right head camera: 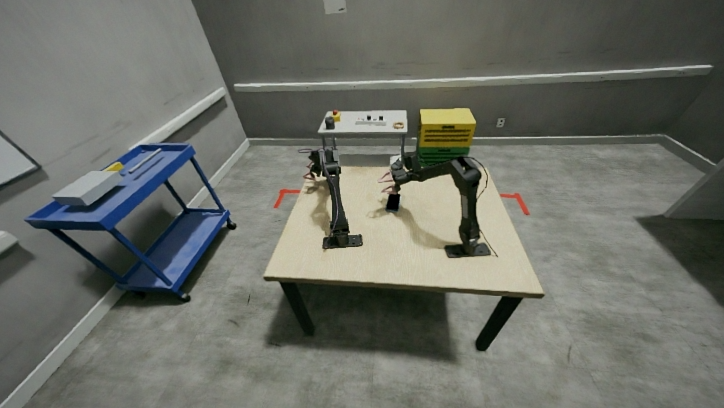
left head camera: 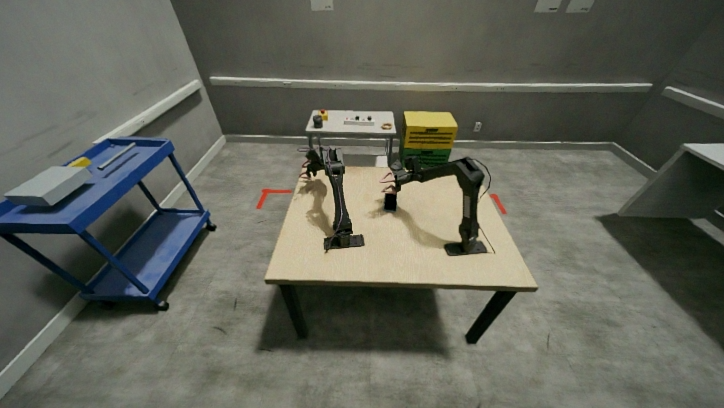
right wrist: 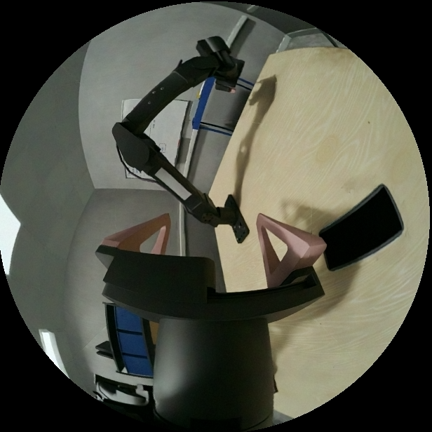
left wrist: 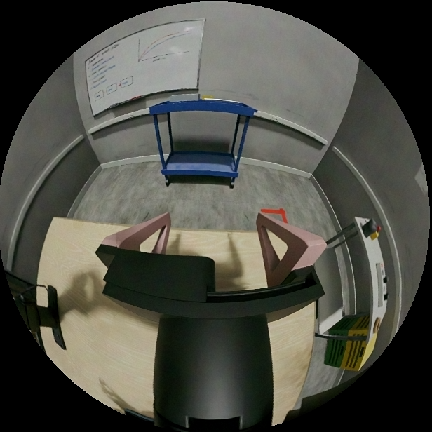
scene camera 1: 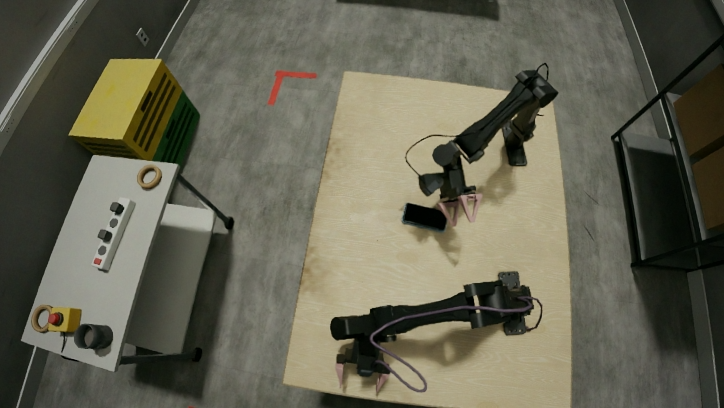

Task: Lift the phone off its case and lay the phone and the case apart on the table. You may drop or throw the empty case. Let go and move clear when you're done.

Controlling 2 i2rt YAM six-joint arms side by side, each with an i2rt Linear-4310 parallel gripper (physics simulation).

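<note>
The phone (left head camera: pixel 390 201) (right head camera: pixel 392 202) (scene camera 1: pixel 424 217) (right wrist: pixel 362 230) lies flat on the table, black screen up. A thin blue-grey rim, the case's edge, shows around it; the rest of the case is hidden beneath. My right gripper (left head camera: pixel 383 183) (scene camera 1: pixel 463 223) is open and empty, above the table beside one short end of the phone; in the right wrist view the phone lies outside the fingers, to their right. My left gripper (left head camera: pixel 303 170) (scene camera 1: pixel 360 390) (left wrist: pixel 213 217) is open and empty, away from the phone, over the table's lower left corner in the scene view.
The wooden table (left head camera: pixel 400 268) (scene camera 1: pixel 385 101) carries both arm bases. Beyond its far edge stand a white side table (left head camera: pixel 334 127) (scene camera 1: pixel 75 212) and yellow and green crates (left head camera: pixel 429 124) (scene camera 1: pixel 121 101). A blue cart (left head camera: pixel 121 207) (left wrist: pixel 200 106) stands off to the left in the head views.
</note>
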